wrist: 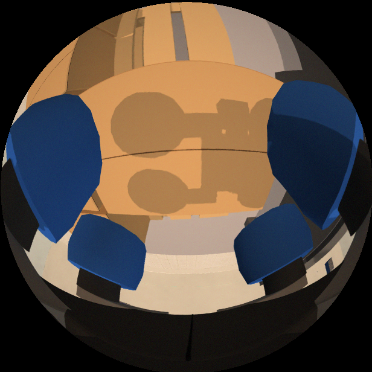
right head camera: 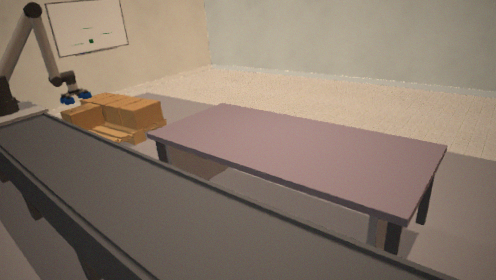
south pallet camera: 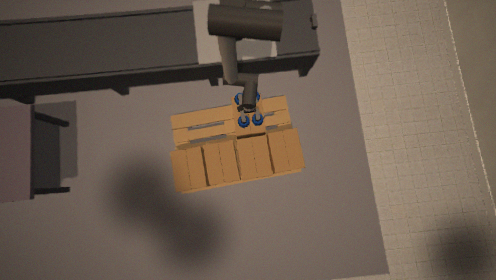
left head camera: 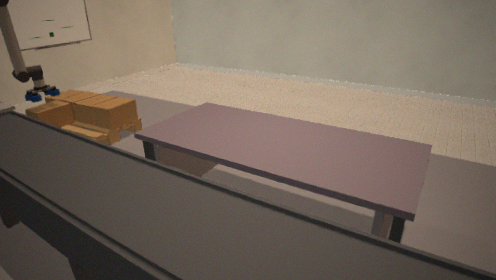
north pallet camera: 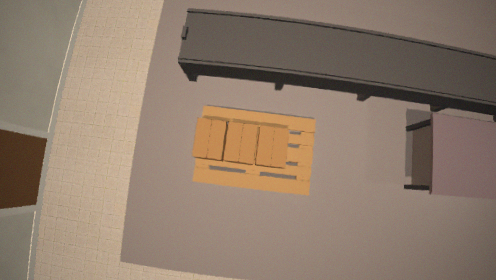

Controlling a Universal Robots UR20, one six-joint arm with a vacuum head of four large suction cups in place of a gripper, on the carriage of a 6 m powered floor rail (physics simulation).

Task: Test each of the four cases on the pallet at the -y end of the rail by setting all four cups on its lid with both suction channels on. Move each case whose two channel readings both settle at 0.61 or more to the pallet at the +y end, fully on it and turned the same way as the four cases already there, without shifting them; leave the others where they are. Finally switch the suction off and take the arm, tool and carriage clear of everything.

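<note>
There is a case (left head camera: 58, 113) that I can see, and I see a case (north pallet camera: 241, 138) as well. A pallet (south pallet camera: 180, 123) is visible to me, and so is a pallet (north pallet camera: 303, 155). My own suction head (wrist: 309, 150) shows too.
</note>
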